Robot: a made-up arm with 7 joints. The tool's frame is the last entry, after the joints.
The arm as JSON. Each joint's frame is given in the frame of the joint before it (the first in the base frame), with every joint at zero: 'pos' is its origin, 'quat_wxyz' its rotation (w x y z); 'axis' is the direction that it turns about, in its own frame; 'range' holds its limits. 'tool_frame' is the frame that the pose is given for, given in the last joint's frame.
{
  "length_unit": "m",
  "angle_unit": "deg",
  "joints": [
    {
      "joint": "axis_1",
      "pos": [
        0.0,
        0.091,
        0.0
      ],
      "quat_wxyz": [
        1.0,
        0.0,
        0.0,
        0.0
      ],
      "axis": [
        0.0,
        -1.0,
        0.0
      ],
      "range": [
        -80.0,
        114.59
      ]
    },
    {
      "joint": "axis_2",
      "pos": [
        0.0,
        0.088,
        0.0
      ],
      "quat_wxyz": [
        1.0,
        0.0,
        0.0,
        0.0
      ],
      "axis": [
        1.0,
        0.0,
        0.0
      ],
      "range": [
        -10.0,
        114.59
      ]
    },
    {
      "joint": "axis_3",
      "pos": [
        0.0,
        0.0,
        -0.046
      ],
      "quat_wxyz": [
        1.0,
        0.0,
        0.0,
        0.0
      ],
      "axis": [
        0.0,
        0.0,
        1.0
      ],
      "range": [
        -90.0,
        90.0
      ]
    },
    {
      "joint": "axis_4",
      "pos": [
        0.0,
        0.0,
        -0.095
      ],
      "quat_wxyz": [
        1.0,
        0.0,
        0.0,
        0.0
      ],
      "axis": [
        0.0,
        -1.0,
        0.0
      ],
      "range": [
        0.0,
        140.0
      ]
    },
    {
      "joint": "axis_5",
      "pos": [
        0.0,
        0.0,
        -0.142
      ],
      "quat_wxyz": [
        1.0,
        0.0,
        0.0,
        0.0
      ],
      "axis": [
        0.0,
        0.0,
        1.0
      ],
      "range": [
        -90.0,
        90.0
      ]
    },
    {
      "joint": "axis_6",
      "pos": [
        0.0,
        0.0,
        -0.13
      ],
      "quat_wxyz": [
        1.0,
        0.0,
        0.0,
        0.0
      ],
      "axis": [
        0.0,
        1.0,
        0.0
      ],
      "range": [
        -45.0,
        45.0
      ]
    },
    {
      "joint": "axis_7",
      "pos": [
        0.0,
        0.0,
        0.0
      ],
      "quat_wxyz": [
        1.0,
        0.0,
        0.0,
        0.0
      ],
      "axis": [
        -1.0,
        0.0,
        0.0
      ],
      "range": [
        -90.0,
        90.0
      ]
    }
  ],
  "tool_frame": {
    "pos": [
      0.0,
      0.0,
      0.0
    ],
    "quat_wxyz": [
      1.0,
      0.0,
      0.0,
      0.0
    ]
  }
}
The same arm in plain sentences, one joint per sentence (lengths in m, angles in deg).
The arm has seven revolute joints in a row. What follows holds with every joint at zero, and every direction is one of the base frame's.
The first joint sits 0.091 m along +y from the base frame's origin and rotates about -y, from -80 to 114.59 deg.
The second joint sits 0.088 m along +y from the first joint and rotates about +x, from -10 to 114.59 deg.
The third joint sits 0.046 m along -z from the second joint and rotates about +z, from -90 to 90 deg.
The fourth joint sits 0.095 m along -z from the third joint and rotates about -y, from 0 to 140 deg.
The fifth joint sits 0.142 m along -z from the fourth joint and rotates about +z, from -90 to 90 deg.
The sixth joint sits 0.13 m along -z from the fifth joint and rotates about +y, from -45 to 45 deg.
The seventh joint sits at the same point as the sixth joint and rotates about -x, from -90 to 90 deg.
The tool frame, which is the frame that the pose is given for, sits at the same point as the seventh joint; its axes are parallel to the base frame's.

